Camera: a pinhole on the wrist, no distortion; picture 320 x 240 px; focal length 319.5 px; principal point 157.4 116.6 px. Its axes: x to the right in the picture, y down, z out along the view. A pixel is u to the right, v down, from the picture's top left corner.
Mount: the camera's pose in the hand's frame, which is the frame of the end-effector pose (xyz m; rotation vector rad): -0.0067 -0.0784 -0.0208 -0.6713 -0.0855 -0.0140
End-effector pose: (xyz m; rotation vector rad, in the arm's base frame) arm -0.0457 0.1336 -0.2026 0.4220 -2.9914 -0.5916
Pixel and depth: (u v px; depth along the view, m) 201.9 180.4 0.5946
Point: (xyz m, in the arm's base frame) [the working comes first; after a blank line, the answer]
In the camera's frame: 0.0828 0.1187 0.5946

-0.2213 0.6031 -0.4026
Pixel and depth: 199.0 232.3 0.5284
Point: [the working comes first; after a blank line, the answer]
In the camera's frame: 0.0688 0.1913 0.5284

-0.2083 0.5829 -0.3063
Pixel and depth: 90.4 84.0 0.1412
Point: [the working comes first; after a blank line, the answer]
In the camera's frame: -0.0296 -0.0144 0.1412

-0.0106 0.1796 -0.2924
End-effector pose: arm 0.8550 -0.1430 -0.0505 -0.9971 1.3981 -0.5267
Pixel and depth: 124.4 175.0 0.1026
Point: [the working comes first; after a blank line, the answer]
In the camera's frame: -0.0106 0.0188 0.1026

0.8960 -0.1112 -0.0424
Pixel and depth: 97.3 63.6 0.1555
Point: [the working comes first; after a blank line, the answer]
In the camera's frame: -0.0293 -0.0258 0.1555

0.9573 -0.0749 -0.0349
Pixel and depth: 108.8 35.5 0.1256
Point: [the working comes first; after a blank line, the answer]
In the camera's frame: -0.0191 -0.0319 0.1256

0.9469 -0.1016 -0.0204
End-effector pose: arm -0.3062 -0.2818 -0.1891 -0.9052 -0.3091 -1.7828
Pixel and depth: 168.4 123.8 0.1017
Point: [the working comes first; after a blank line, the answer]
In the camera's frame: 0.0035 0.0023 0.1017

-0.2918 -0.2348 -0.1549
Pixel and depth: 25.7 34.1 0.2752
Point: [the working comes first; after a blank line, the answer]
In the camera's frame: -0.1134 -0.0711 0.2752

-0.1553 -0.0606 -0.1423
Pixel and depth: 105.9 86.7 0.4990
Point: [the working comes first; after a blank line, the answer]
In the camera's frame: -0.0804 -0.0467 0.4990

0.0531 -0.0400 -0.0533
